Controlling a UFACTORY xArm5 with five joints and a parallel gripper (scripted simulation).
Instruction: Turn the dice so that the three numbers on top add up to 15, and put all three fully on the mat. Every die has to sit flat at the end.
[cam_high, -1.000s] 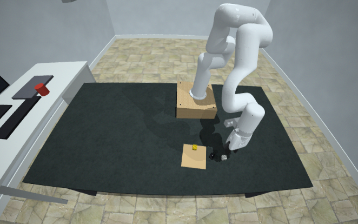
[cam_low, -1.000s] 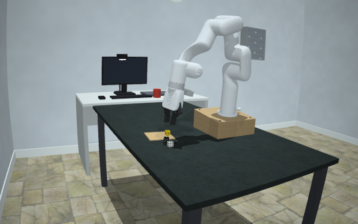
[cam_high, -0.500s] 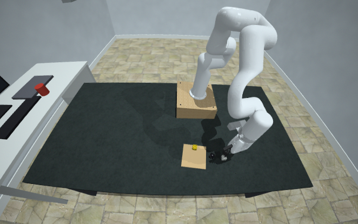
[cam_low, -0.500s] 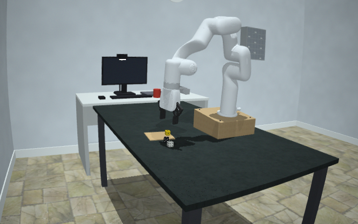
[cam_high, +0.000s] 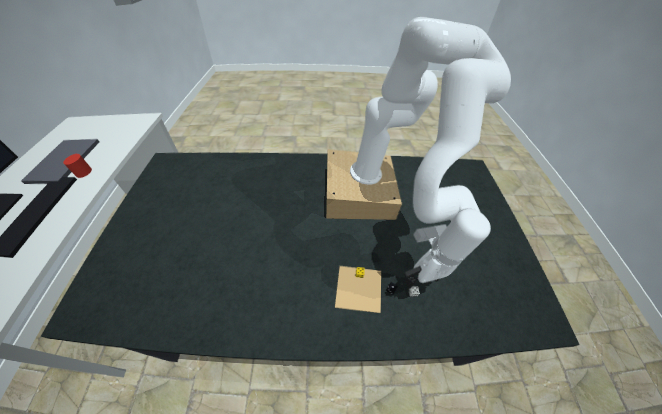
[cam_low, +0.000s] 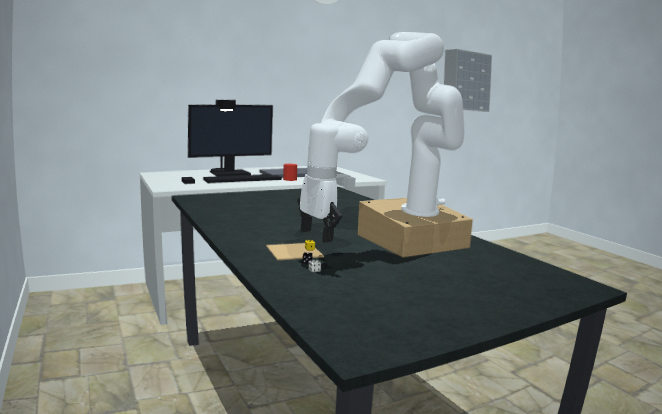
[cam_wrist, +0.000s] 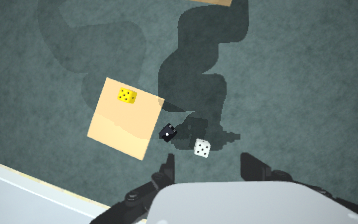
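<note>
Now: hand 9 cm above the white die. Also, from my hand: black die: 9 cm below, 7 cm to the right, 1 cm behind; tan mat: 17 cm to the right, 10 cm below, 3 cm behind; yellow die: 16 cm to the right, 9 cm below, 8 cm behind.
</note>
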